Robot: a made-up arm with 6 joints. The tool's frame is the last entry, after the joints.
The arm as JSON. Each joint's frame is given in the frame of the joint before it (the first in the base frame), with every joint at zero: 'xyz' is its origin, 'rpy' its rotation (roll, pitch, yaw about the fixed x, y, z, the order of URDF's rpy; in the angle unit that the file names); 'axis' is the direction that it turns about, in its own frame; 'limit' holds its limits. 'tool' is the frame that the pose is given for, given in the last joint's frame.
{
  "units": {
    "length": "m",
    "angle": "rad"
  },
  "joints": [
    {
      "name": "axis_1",
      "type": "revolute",
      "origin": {
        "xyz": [
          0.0,
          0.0,
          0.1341
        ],
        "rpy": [
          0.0,
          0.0,
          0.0
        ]
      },
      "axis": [
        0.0,
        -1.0,
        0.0
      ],
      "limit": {
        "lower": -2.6,
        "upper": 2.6
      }
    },
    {
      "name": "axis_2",
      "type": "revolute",
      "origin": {
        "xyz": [
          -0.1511,
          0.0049,
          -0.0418
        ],
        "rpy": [
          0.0,
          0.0,
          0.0
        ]
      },
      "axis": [
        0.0,
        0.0,
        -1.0
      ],
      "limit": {
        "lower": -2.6,
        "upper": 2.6
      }
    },
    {
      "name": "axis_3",
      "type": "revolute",
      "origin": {
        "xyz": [
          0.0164,
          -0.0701,
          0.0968
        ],
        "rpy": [
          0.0,
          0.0,
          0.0
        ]
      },
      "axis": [
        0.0,
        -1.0,
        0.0
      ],
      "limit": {
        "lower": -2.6,
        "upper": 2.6
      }
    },
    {
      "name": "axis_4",
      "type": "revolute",
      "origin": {
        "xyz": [
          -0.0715,
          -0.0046,
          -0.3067
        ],
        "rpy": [
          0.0,
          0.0,
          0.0
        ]
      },
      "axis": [
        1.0,
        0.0,
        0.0
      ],
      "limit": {
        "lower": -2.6,
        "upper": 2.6
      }
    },
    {
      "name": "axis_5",
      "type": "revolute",
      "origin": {
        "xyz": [
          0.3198,
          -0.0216,
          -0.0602
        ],
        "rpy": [
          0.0,
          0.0,
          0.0
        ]
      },
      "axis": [
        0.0,
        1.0,
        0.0
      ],
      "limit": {
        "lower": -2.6,
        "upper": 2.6
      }
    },
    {
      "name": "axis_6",
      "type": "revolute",
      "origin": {
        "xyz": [
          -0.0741,
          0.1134,
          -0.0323
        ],
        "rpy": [
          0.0,
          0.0,
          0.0
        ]
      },
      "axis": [
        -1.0,
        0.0,
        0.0
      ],
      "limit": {
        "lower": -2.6,
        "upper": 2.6
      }
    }
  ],
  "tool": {
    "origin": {
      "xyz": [
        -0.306,
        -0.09,
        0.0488
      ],
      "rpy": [
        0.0,
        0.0,
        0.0
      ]
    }
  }
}
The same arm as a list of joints. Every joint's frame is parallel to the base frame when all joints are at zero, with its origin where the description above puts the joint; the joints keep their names.
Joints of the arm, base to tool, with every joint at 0 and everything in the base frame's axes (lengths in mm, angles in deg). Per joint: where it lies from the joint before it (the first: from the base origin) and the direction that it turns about. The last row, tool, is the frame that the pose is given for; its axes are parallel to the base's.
axis_1: axis 0 -1 0 xyz 0 0 134.1
axis_2: axis 0 0 -1 xyz -151.1 4.9 -41.8
axis_3: axis 0 -1 0 xyz 16.4 -70.1 96.8
axis_4: axis 1 0 0 xyz -71.5 -4.6 -306.7
axis_5: axis 0 1 0 xyz 319.8 -21.6 -60.2
axis_6: axis -1 0 0 xyz -74.1 113.4 -32.3
tool: xyz -306 -90 48.8
Joint limits (deg, base to tool): -148.97..148.97 -148.97..148.97 -148.97..148.97 -148.97..148.97 -148.97..148.97 -148.97..148.97

